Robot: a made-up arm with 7 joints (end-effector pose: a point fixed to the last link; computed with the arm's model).
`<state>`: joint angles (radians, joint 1 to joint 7).
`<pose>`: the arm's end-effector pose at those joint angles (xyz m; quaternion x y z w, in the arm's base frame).
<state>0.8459 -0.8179 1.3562 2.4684 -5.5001 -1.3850 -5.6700</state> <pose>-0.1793 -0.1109 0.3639 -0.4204 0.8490 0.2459 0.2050</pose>
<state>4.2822 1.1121 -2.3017 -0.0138 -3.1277 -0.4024 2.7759</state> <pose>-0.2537 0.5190 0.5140 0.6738 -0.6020 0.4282 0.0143</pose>
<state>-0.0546 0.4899 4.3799 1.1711 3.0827 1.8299 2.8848</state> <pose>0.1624 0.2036 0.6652 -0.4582 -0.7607 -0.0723 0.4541</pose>
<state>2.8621 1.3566 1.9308 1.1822 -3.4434 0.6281 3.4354</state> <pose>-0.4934 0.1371 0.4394 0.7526 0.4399 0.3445 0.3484</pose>
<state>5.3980 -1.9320 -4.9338 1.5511 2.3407 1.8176 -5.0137</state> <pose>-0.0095 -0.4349 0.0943 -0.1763 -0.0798 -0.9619 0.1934</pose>
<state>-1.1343 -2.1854 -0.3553 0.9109 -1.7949 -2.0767 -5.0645</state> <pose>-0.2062 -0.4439 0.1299 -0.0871 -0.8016 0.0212 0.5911</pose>
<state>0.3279 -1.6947 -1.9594 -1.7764 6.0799 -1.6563 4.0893</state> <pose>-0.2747 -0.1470 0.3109 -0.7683 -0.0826 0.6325 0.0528</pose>
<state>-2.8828 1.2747 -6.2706 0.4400 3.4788 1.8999 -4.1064</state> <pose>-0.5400 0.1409 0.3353 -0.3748 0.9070 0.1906 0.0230</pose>
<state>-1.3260 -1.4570 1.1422 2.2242 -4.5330 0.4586 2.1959</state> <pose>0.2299 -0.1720 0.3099 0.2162 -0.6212 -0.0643 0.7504</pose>
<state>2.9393 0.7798 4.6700 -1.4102 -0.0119 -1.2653 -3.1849</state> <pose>-0.2851 0.2518 0.4193 0.4102 -0.0591 -0.5054 0.7569</pose>
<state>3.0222 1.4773 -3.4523 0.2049 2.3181 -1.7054 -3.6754</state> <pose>-0.5589 0.0068 0.3537 0.7741 0.2780 -0.2996 0.4835</pose>
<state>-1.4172 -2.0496 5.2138 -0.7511 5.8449 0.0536 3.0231</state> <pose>0.1392 -0.4808 -0.1283 -0.3502 -0.2344 0.0636 0.9046</pose>
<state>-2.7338 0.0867 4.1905 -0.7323 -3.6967 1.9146 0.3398</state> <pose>-0.0984 0.2224 0.6742 0.0419 0.2834 -0.3681 0.8845</pose>
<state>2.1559 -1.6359 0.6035 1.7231 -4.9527 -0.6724 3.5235</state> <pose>0.0252 0.3371 0.4826 0.9406 -0.3356 -0.0337 0.0395</pose>
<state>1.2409 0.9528 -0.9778 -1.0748 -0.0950 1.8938 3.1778</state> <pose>-0.0497 -0.3756 0.5890 0.0563 -0.7471 -0.3719 0.5481</pose>
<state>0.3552 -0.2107 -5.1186 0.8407 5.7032 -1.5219 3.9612</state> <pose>-0.1463 -0.1383 0.7541 0.7568 0.4166 0.1992 0.4627</pose>
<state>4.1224 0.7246 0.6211 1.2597 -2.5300 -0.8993 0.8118</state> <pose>-0.0498 0.4693 0.3482 -0.3468 -0.3110 0.8770 0.1180</pose>
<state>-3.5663 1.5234 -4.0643 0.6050 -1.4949 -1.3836 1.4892</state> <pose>-0.5320 -0.1430 0.4011 -0.7336 -0.6083 -0.1565 0.2595</pose>
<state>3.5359 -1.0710 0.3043 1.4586 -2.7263 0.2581 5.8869</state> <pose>0.2020 0.0348 0.6737 0.9599 -0.2548 0.0592 0.1004</pose>
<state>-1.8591 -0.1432 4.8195 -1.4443 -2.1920 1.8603 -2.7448</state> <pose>0.2782 -0.0342 0.5209 -0.3724 0.1265 0.1788 0.9019</pose>
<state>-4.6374 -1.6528 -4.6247 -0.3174 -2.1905 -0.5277 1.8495</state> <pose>0.1254 0.6209 0.1408 0.0523 -0.5060 0.8421 0.1792</pose>
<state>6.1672 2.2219 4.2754 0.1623 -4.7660 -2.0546 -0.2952</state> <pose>0.4724 0.0590 -0.0681 -0.9573 -0.1353 0.0430 0.2517</pose>
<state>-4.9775 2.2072 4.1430 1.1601 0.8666 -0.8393 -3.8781</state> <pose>0.3280 -0.4086 0.0794 -0.4071 0.6379 0.6327 0.1645</pose>
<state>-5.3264 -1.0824 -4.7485 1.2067 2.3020 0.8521 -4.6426</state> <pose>-0.4810 0.1773 0.4050 0.6503 -0.0450 0.6961 0.3009</pose>
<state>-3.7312 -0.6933 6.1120 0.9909 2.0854 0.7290 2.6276</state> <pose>0.0982 0.0794 0.7792 0.8609 -0.4392 0.2179 0.1358</pose>
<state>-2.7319 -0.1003 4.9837 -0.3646 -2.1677 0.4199 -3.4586</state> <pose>0.1522 0.0773 0.8333 0.0885 -0.9233 0.0606 0.3689</pose>
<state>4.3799 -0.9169 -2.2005 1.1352 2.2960 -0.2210 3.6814</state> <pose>-0.0740 -0.5194 0.3505 -0.1924 0.5238 0.5631 0.6095</pose>
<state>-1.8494 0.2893 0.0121 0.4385 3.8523 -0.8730 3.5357</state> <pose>-0.0394 0.3279 0.7329 0.7202 0.1701 -0.3170 0.5933</pose>
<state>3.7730 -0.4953 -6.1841 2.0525 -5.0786 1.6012 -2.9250</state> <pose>-0.0305 0.1474 0.4766 -0.2537 -0.4845 0.8080 0.2193</pose>
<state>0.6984 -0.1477 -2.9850 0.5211 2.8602 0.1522 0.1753</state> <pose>-0.1676 0.1783 0.8038 0.8960 -0.3618 0.2242 0.1266</pose>
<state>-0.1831 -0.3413 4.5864 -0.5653 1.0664 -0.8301 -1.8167</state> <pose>-0.1587 -0.2318 0.7554 0.2082 0.7361 0.6217 0.1685</pose>
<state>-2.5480 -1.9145 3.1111 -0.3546 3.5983 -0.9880 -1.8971</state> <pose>0.4859 -0.3608 0.0684 0.0095 -0.3508 -0.8681 0.3510</pose>
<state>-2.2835 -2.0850 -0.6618 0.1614 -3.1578 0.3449 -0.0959</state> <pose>0.3760 -0.4404 -0.0700 -0.4427 -0.0318 0.6352 0.6320</pose>
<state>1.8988 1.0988 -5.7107 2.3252 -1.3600 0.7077 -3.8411</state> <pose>-0.1555 -0.1319 0.0774 -0.1053 -0.1494 0.7951 0.5782</pose>
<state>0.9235 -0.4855 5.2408 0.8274 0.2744 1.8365 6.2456</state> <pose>0.0883 0.1730 0.6783 0.3808 -0.2791 -0.8815 0.0058</pose>
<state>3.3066 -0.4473 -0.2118 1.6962 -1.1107 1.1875 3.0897</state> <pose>-0.1514 -0.0719 0.5676 0.2711 0.5010 0.8217 0.0157</pose>
